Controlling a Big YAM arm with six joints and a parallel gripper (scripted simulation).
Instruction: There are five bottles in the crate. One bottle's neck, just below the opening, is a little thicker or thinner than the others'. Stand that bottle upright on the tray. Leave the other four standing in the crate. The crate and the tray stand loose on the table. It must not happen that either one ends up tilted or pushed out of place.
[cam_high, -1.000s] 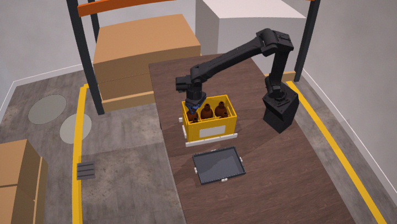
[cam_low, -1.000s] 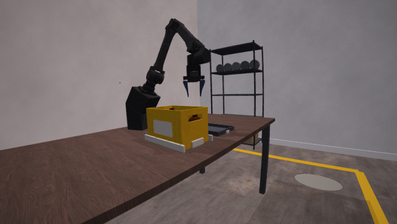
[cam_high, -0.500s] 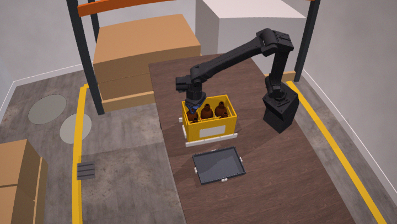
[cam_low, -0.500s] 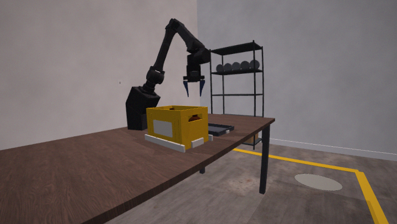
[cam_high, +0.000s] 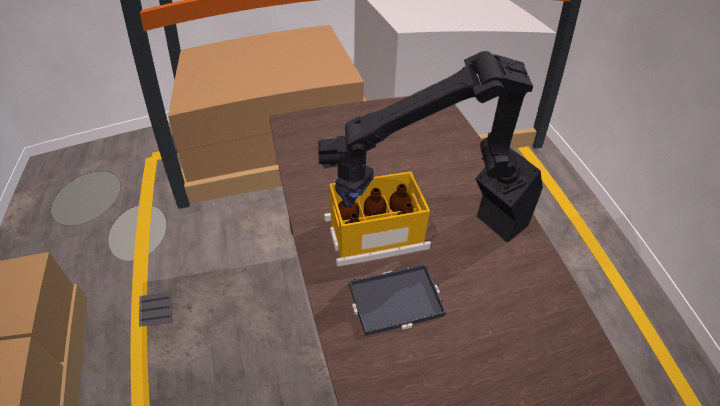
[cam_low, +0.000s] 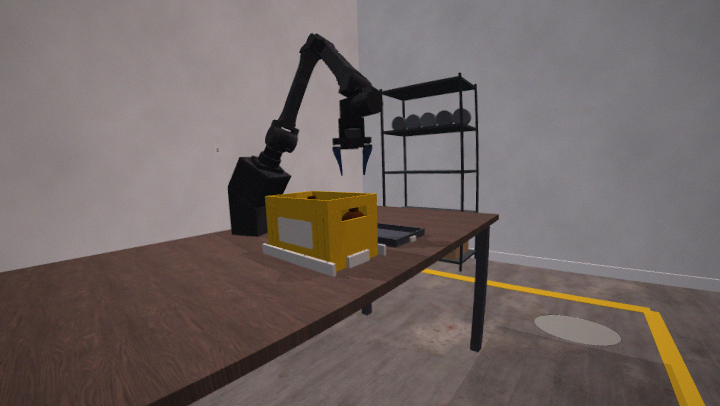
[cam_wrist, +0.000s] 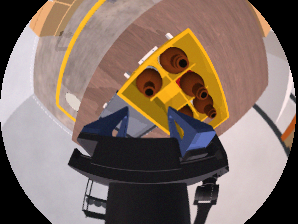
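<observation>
The glass bottle lies 150 mm below my hand. From my hand the other things lie so: dark tray: 110 mm behind, 210 mm to the left, 220 mm below; then yellow crate: 80 mm behind, 60 mm to the right, 150 mm below.
</observation>
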